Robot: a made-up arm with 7 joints.
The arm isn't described. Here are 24 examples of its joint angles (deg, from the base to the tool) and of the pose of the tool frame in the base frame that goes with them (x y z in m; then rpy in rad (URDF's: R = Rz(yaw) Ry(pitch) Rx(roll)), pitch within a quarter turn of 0, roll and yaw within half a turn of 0).
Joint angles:
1: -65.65 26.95 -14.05 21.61 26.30 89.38 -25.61
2: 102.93 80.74 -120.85 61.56 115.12 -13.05 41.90
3: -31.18 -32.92 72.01 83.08 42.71 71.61 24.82
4: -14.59 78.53 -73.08 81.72 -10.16 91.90 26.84
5: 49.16 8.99 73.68 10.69 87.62 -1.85 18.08
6: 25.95 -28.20 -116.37 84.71 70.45 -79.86 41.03
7: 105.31 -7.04 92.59 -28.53 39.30 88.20 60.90
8: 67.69 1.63 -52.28 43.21 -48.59 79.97 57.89
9: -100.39 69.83 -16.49 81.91 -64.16 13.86 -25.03
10: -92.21 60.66 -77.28 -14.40 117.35 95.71 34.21
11: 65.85 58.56 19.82 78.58 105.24 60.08 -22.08
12: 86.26 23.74 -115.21 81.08 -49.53 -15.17 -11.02
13: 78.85 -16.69 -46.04 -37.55 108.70 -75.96 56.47
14: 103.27 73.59 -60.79 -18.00 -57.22 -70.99 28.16
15: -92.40 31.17 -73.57 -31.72 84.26 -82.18 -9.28
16: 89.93 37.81 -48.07 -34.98 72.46 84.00 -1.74
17: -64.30 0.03 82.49 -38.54 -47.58 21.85 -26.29
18: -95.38 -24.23 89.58 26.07 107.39 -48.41 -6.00
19: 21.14 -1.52 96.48 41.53 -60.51 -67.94 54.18
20: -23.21 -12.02 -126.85 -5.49 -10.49 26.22 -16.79
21: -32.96 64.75 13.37 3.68 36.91 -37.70 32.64
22: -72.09 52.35 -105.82 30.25 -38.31 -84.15 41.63
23: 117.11 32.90 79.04 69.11 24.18 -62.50 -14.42
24: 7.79 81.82 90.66 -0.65 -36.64 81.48 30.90
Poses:
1: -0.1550 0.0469 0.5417 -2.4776 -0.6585 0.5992
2: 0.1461 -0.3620 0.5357 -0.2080 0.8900 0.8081
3: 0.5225 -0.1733 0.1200 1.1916 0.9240 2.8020
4: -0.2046 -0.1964 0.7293 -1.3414 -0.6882 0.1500
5: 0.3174 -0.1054 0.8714 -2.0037 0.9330 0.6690
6: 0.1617 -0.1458 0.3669 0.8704 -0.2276 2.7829
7: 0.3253 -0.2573 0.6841 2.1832 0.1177 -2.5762
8: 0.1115 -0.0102 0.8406 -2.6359 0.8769 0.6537
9: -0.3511 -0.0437 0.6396 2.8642 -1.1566 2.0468
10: -0.1135 0.2324 0.7469 -2.1333 -0.4044 -0.8663
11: 0.0116 -0.5827 0.4374 1.6342 1.2211 2.1937
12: -0.1638 -0.0664 0.9856 -2.4396 0.0918 1.5838
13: 0.3602 -0.0981 1.0399 -2.7351 -0.1787 -0.6369
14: -0.2976 -0.4066 0.5079 0.8897 0.8594 0.2650
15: 0.0814 0.1366 0.0261 1.1432 -0.2340 0.7125
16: 0.0242 -0.3707 0.5429 0.8463 0.0083 0.2434
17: 0.1355 0.0711 0.4363 -2.2376 -1.0360 -1.0434
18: 0.0396 -0.1927 0.3480 2.2686 -1.1856 2.9228
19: 0.3914 -0.4264 0.7665 -2.4412 0.6768 -1.2997
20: 0.0783 -0.2557 0.6333 -1.9916 0.0175 2.0338
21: -0.0324 -0.3477 0.1466 0.6916 0.5095 0.7211
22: -0.2920 0.2127 0.5232 -0.5812 -0.5728 -2.1479
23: 0.3413 0.0024 0.7238 2.5196 -0.1737 -0.9430
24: -0.0133 0.0275 0.2808 1.4421 -0.5708 0.7849
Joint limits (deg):
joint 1: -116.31..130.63
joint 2: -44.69..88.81
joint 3: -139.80..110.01
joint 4: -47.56..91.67
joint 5: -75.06..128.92
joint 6: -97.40..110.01
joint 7: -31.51..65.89
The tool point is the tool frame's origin. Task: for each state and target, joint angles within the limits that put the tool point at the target. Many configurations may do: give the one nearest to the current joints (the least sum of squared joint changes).
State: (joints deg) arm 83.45 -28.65 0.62 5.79 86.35 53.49 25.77
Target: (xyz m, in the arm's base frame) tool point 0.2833 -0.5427 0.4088
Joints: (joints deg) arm 52.63 -27.83 -19.30 2.09 81.31 45.66 39.79
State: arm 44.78 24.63 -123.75 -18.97 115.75 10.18 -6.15
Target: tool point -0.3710 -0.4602 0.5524
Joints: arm 50.52 37.16 -135.55 -44.22 110.24 7.69 1.60
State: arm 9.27 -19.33 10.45 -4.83 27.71 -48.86 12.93
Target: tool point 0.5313 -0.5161 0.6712
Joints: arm 27.79 -12.78 15.94 -24.70 36.44 -61.18 19.30
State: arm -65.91 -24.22 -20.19 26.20 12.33 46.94 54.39
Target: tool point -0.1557 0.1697 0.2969
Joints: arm -85.71 4.09 -23.28 17.04 14.48 51.75 50.39
